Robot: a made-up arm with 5 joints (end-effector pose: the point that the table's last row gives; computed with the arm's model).
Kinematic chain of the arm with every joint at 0, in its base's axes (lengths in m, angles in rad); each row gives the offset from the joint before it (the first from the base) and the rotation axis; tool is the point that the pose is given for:
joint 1: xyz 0 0 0.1 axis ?
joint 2: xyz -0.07 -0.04 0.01 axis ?
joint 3: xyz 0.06 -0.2 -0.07 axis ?
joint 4: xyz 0 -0.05 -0.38 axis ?
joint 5: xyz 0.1 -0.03 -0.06 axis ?
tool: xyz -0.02 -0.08 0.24
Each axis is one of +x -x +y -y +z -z.
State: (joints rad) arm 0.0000 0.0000 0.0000 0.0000 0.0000
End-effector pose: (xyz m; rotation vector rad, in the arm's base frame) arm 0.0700 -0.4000 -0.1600 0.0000 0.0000 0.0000
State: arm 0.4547 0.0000 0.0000 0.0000 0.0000
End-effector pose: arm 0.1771 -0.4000 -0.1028 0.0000 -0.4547 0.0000
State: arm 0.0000 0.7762 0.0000 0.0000 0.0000
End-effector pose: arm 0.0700 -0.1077 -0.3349 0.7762 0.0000 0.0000
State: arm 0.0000 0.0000 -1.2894 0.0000 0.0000
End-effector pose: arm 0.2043 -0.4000 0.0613 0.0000 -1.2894 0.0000
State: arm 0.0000 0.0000 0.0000 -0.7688 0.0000
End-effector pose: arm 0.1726 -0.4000 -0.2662 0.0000 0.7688 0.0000
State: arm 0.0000 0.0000 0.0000 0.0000 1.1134
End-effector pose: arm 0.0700 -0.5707 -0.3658 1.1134 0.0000 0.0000
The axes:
joint 1: -y
joint 2: +x
joint 3: +y
joint 4: -y
joint 5: +x

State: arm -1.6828 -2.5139 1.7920 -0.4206 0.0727
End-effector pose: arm 0.3868 0.1745 0.3479 2.7559 -0.8308 0.7755
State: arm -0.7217 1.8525 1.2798 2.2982 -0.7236
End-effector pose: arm -0.4643 0.0298 0.2977 0.5965 0.2924 -1.3234
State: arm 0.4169 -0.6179 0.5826 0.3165 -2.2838
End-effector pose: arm 0.0024 -0.4016 -0.3574 -2.8490 0.1819 -0.3119
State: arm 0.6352 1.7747 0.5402 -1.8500 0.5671
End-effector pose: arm 0.0502 0.5688 -0.2985 0.3996 1.7480 1.5546
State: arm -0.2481 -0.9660 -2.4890 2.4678 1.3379
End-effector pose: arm 0.2839 -0.2320 0.5686 0.1646 0.7559 -1.2650
